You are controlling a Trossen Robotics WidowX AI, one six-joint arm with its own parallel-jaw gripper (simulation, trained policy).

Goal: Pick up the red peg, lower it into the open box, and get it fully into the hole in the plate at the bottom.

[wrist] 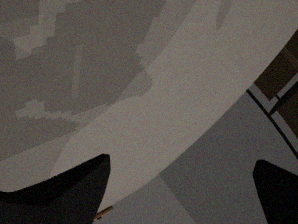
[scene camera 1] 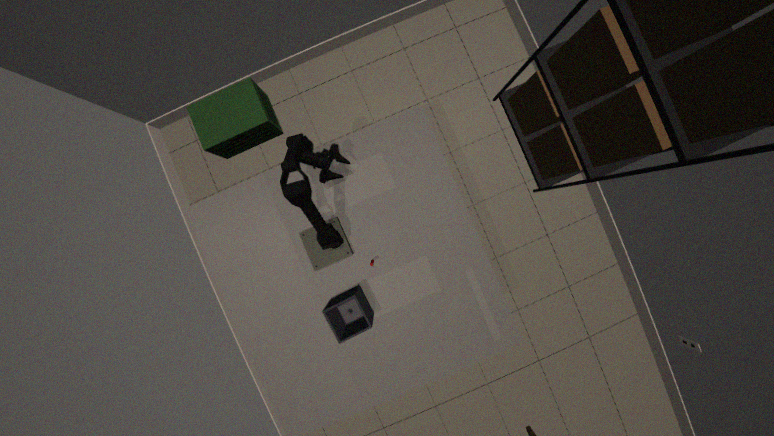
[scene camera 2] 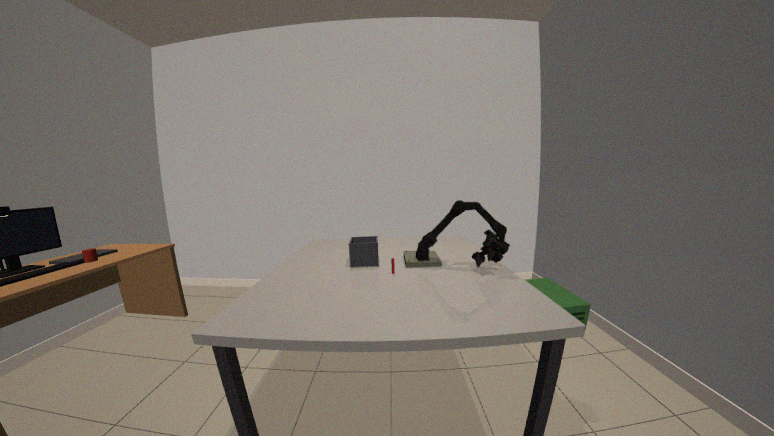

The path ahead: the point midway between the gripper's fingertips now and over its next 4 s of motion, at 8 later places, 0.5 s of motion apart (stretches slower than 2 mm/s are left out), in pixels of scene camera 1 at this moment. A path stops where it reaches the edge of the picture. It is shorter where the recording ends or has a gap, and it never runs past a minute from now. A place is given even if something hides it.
My gripper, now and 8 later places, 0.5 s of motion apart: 346, 170; 362, 179; 375, 196; 382, 213; 382, 228; 378, 240; 375, 248; 371, 255; 367, 258
